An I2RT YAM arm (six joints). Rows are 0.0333 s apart.
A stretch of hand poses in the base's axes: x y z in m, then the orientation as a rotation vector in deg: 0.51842 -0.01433 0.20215 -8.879 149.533 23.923; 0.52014 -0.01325 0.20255 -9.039 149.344 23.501; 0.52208 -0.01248 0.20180 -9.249 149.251 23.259; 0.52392 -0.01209 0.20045 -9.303 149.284 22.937; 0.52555 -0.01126 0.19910 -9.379 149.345 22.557; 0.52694 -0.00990 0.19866 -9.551 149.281 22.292; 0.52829 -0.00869 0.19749 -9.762 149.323 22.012; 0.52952 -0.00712 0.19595 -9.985 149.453 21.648; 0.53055 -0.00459 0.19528 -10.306 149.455 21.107; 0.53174 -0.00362 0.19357 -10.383 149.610 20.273; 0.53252 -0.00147 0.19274 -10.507 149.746 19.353; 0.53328 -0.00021 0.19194 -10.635 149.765 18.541; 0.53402 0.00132 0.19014 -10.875 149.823 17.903; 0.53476 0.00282 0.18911 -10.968 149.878 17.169
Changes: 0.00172 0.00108 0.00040 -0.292 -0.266 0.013; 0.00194 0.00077 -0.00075 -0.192 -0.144 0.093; 0.00184 0.00039 -0.00135 -0.238 -0.025 -0.024; 0.00163 0.00083 -0.00135 -0.287 -0.007 -0.017; 0.00139 0.00136 -0.00044 -0.206 -0.116 0.064; 0.00135 0.00121 -0.00117 -0.240 -0.016 0.097; 0.00123 0.00157 -0.00154 -0.314 0.057 0.095; 0.00103 0.00253 -0.00067 -0.435 -0.100 0.121; 0.00119 0.00097 -0.00171 -0.617 0.016 -0.100; 0.00078 0.00215 -0.00083 -0.683 -0.014 -0.084; 0.00076 0.00126 -0.00080 -0.592 -0.108 -0.066; 0.00074 0.00153 -0.00180 -0.498 -0.044 0.050; 0.00074 0.00150 -0.00103 -0.537 -0.055 -0.073
